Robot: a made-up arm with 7 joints. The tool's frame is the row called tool.
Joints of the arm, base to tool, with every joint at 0 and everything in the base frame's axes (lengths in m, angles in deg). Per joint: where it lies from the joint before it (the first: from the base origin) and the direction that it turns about. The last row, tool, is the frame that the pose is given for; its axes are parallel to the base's.
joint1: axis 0 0.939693 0.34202 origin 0 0 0
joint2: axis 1 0 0 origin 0 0 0
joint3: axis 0 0 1 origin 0 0 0
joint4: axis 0 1 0 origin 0.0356 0 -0.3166
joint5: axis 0 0 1 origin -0.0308 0 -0.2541
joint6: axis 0 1 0 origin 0 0 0
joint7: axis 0 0 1 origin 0 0 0
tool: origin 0 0 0
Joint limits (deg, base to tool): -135..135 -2.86..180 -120..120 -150..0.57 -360..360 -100..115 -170..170
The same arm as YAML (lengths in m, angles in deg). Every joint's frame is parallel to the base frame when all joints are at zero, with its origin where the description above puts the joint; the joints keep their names.
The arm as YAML. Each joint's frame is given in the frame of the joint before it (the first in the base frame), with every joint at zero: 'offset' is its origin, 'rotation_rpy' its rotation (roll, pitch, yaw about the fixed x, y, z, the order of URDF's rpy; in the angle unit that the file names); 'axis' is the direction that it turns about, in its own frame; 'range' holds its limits. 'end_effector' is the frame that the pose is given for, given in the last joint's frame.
length_unit: m
angle_unit: deg
chain:
  - id: joint1
    offset: [0.0, 0.0, 0.0]
    rotation_rpy: [0.0, 0.0, 0.0]
    axis: [0.0, 0.9397, 0.342]
    range: [-135.0, 135.0]
  - id: joint2
    offset: [0.0, 0.0, 0.0]
    rotation_rpy: [0.0, 0.0, 0.0]
    axis: [1.0, 0.0, 0.0]
    range: [-2.86, 180.0]
  - id: joint3
    offset: [0.0, 0.0, 0.0]
    rotation_rpy: [0.0, 0.0, 0.0]
    axis: [0.0, 0.0, 1.0]
    range: [-120.0, 120.0]
  - id: joint4
    offset: [0.0356, 0.0, -0.3166]
    rotation_rpy: [0.0, 0.0, 0.0]
    axis: [0.0, 1.0, 0.0]
    range: [-150.0, 0.57]
  - id: joint5
    offset: [-0.0308, 0.0, -0.2541]
    rotation_rpy: [0.0, 0.0, 0.0]
    axis: [0.0, 0.0, 1.0]
    range: [-360.0, 360.0]
  - id: joint6
    offset: [0.0, 0.0, 0.0]
    rotation_rpy: [0.0, 0.0, 0.0]
    axis: [0.0, 1.0, 0.0]
    range: [-100.0, 115.0]
  - id: joint7
    offset: [0.0, 0.0, 0.0]
    rotation_rpy: [0.0, 0.0, 0.0]
    axis: [0.0, 0.0, 1.0]
    range: [-170.0, 170.0]
end_effector:
  offset: [0.0, 0.0, 0.0]
  rotation_rpy: [0.0, 0.0, 0.0]

